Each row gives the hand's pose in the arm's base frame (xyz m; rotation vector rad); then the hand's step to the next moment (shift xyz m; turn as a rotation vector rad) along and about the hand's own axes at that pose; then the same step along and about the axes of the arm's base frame.
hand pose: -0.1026 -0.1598 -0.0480 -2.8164 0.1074 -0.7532
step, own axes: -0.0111 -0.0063 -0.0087 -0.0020 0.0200 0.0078
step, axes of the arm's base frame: -0.0139 0.0058 0.0034 0.0019 -0.0177 -0.0122
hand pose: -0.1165 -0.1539 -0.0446 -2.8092 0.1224 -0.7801
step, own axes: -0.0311 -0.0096 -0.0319 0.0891 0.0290 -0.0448
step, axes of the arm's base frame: -0.0429 0.0076 0.0133 0.0524 -0.0491 0.0750
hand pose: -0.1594 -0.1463 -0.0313 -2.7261 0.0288 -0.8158
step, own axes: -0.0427 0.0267 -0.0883 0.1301 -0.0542 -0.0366
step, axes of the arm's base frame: -0.0818 -0.0453 0.0398 0.0859 0.0285 0.1141
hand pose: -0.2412 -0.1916 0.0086 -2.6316 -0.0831 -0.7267
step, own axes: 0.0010 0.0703 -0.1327 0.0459 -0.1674 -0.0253
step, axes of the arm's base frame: -0.0513 -0.1174 0.0783 0.0003 0.1408 0.1046
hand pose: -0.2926 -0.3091 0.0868 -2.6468 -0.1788 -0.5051
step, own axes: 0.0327 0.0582 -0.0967 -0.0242 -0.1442 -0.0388
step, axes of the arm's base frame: 0.0111 -0.0935 0.0704 -0.0642 0.1110 0.0803
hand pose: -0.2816 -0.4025 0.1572 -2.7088 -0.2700 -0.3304
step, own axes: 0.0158 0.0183 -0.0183 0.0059 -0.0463 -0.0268
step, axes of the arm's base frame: 0.0159 -0.0218 0.0140 -0.0103 0.0317 0.0422
